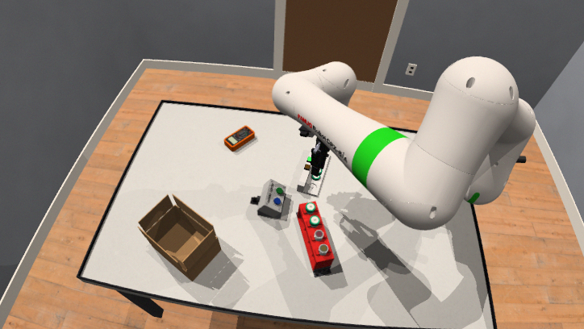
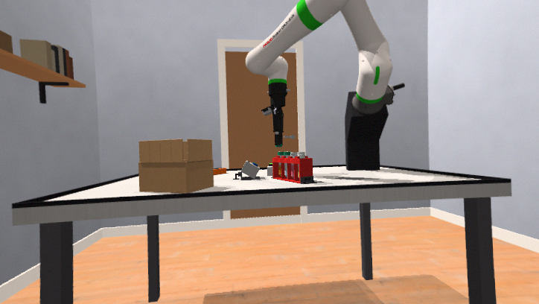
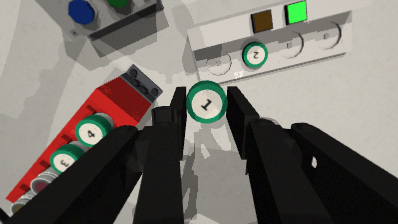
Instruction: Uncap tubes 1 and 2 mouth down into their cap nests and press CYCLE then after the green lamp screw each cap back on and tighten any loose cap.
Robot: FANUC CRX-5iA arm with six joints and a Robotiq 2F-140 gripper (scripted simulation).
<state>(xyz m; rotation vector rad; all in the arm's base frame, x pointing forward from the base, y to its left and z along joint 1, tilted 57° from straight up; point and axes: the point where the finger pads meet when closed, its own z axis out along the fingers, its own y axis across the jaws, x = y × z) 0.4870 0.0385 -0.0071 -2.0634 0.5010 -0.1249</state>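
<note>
Right now my hand is 180 mm to the right of the cap 3, 70 mm above it and 30 mm past it. The rest, counted from my hand: cap 1: 30 mm below; then cap 4: 130 mm to the left, 70 mm below; then green key: 120 mm below, 120 mm ahead, 60 mm to the left.
</note>
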